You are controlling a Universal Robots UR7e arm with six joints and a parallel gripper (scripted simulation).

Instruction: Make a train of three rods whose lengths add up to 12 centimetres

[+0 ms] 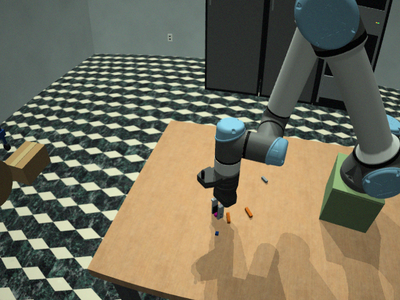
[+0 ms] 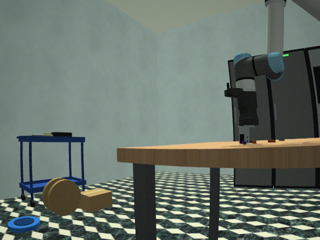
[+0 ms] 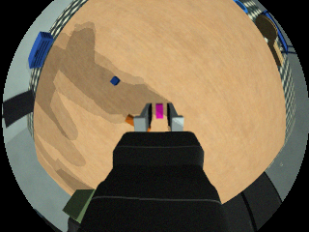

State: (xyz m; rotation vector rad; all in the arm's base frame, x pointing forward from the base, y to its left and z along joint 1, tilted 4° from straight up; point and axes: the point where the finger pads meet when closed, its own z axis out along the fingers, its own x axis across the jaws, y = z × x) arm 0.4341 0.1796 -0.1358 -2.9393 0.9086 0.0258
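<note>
The magenta rod is 10 mm below my hand. Also, from my hand: small blue rod: 30 mm behind, 80 mm to the left, 10 mm below; grey rod: 110 mm behind, 220 mm to the right, 10 mm below; purple rod: 10 mm behind, 70 mm to the right, 10 mm below.
</note>
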